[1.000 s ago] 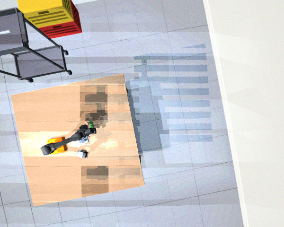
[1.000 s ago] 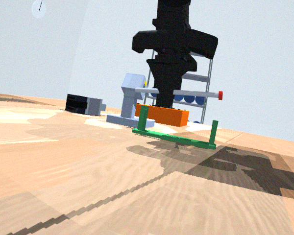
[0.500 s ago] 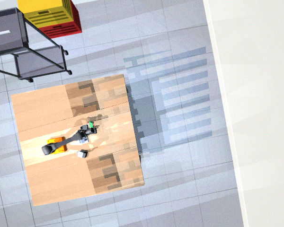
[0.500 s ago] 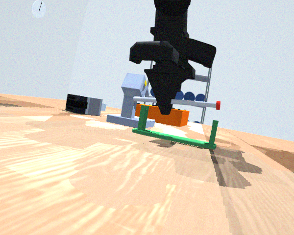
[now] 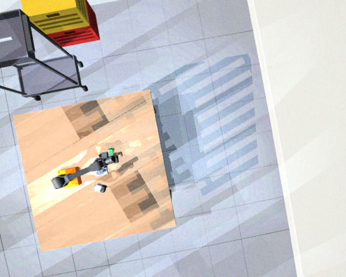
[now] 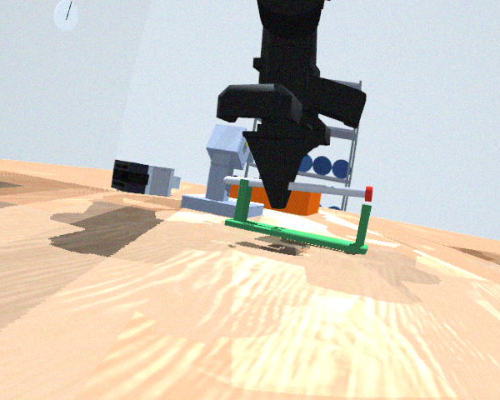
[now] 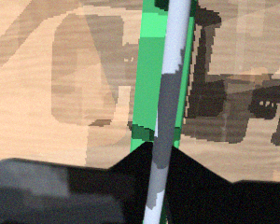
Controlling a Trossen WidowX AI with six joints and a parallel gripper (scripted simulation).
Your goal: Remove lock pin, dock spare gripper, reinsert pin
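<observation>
The green cradle is 20 mm to the left of my gripper tip. Round my gripper tip: spare gripper (250 mm to the right, 150 mm behind); then mount (100 mm to the right, 100 mm behind, 30 mm above).
</observation>
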